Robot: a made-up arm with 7 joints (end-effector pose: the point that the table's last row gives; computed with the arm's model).
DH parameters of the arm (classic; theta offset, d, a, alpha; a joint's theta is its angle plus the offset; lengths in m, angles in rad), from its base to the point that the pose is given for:
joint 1: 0 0.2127 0.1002 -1.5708
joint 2: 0 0.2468 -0.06 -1.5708
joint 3: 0 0.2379 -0.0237 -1.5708
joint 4: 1.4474 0 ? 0
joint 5: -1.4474 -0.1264 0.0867 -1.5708
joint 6: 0 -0.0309 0.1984 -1.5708
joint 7: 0 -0.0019 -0.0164 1.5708
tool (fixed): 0 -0.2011 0 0
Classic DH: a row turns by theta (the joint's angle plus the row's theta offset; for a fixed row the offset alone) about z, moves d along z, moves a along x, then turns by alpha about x.
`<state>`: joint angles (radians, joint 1 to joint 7).
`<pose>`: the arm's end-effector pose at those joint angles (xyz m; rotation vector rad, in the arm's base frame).
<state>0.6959 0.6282 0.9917 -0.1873 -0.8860 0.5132 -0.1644</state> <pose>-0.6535 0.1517 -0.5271 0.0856 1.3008 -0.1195</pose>
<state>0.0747 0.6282 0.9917 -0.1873 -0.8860 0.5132 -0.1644</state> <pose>-0.4432 0.5037 -0.5271 0.4891 1.2376 -0.6484</pose>
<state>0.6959 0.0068 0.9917 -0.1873 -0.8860 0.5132 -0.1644</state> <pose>-0.2506 0.4882 -0.6826 0.4288 0.8324 0.1558</pose>
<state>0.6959 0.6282 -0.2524 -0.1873 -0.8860 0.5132 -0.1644</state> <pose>-0.7867 -0.1081 -0.3320 -0.1352 1.6708 1.1449</pose>
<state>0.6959 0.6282 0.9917 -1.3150 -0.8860 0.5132 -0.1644</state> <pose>-0.8497 0.5291 0.0609 0.6112 2.2205 -0.5605</pose>
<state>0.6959 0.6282 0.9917 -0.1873 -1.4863 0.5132 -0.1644</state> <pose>-0.7706 0.2571 -0.3841 0.3521 1.8009 -0.3446</pose>
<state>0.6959 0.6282 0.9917 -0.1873 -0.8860 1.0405 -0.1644</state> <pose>-0.6416 0.2597 -0.4994 0.4926 1.2356 0.2692</pose>
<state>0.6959 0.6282 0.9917 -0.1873 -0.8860 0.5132 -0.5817</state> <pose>-0.6217 0.1470 -0.6043 0.0568 0.8843 -0.1295</pose>
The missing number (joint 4, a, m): -0.3201
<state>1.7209 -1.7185 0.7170 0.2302 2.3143 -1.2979 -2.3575</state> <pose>-0.3136 0.6434 -0.0510 0.2292 -0.8226 2.3051</pose>
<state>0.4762 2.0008 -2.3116 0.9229 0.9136 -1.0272 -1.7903</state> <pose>-0.2840 0.4047 0.2787 0.1341 0.3319 -1.6453</pose>
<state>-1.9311 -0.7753 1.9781 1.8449 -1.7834 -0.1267 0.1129</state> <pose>-0.3701 -0.1300 -0.2030 -0.1342 0.9913 2.1149</pose>
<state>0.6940 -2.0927 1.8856 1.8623 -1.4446 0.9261 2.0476</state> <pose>0.2252 0.0081 0.2223 1.0352 0.2522 0.7056</pose>
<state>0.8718 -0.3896 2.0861 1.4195 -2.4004 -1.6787 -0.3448</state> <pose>-0.1003 0.1839 -0.3358 -0.3209 1.4152 -2.1389</pose>
